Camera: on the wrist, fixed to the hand. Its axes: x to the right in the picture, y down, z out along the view.
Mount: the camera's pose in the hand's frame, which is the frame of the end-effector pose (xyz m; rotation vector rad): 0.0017 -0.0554 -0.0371 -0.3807 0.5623 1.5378
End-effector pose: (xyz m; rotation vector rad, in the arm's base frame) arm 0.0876 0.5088 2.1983 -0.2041 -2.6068 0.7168
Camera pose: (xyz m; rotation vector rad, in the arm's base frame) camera 0.1008 0.4786 2.2563 -2.2214 -1.5947 0.3967
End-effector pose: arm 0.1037 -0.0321 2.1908 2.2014 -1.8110 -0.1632
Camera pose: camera 0.1661 -0.0188 2.2103 0.1786 -2.2413 0.3605
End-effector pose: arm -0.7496 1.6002 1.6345 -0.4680 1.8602 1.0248
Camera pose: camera -0.7332 1.5383 1.6160 -0.5792 -1.9072 -1.8929
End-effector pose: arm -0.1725 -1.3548 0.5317 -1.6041 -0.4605 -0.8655
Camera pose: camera -0.2212 -1.3782 0.5709 -1.4056 1.2795 -0.1195
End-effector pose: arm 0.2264 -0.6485 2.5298 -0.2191 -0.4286 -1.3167
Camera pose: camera 0.1799 -0.6782 2.4924 -0.3647 0.4667 0.1185
